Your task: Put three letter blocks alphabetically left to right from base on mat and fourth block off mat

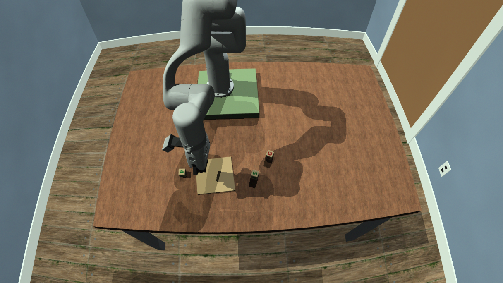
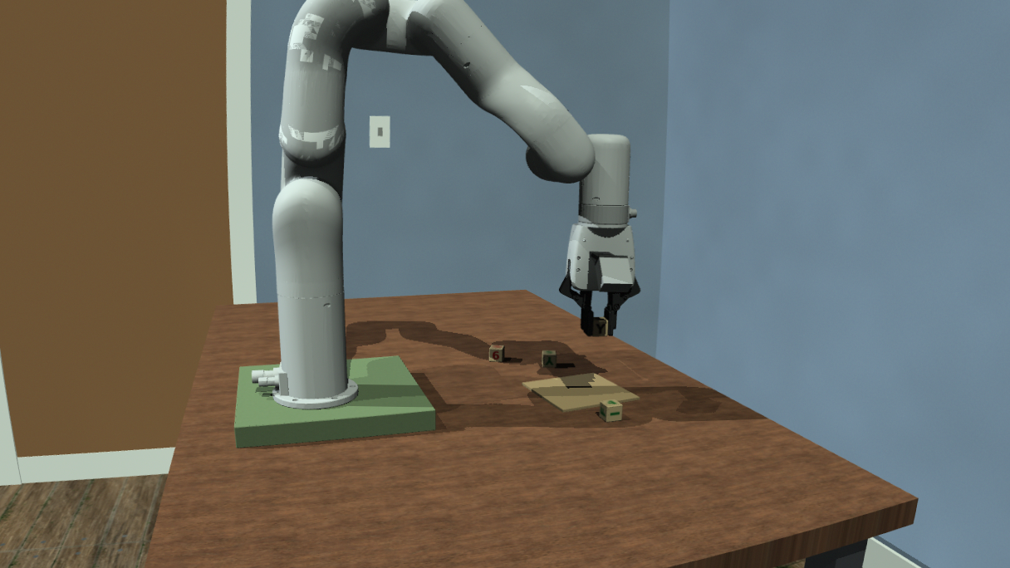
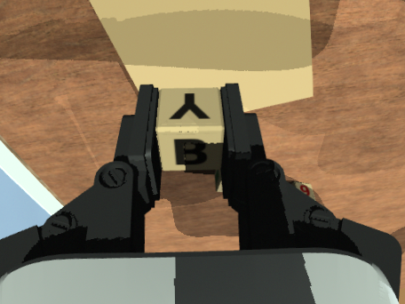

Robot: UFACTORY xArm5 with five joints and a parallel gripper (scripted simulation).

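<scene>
My hand is 120 mm above the tan mat, 30 mm to the right of it and 20 mm past it. Round my hand: cream block 110 mm below, 90 mm to the right, 10 mm behind.
</scene>
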